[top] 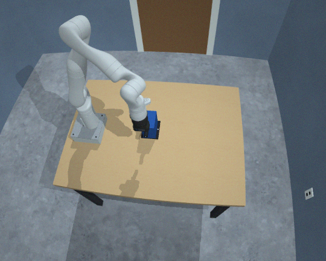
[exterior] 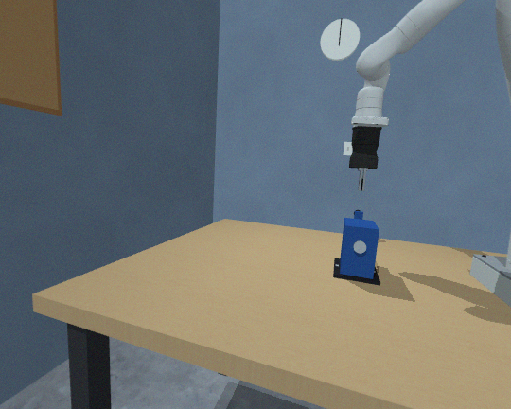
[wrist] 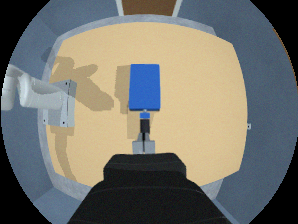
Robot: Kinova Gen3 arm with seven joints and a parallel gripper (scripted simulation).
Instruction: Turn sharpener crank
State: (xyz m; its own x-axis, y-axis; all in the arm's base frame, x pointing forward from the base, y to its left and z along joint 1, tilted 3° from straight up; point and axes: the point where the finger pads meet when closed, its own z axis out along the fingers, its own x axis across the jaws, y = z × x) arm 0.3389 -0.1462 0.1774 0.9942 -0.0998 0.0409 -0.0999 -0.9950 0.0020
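The dark crank handle is 90 mm below my hand and 10 mm to the left of it.
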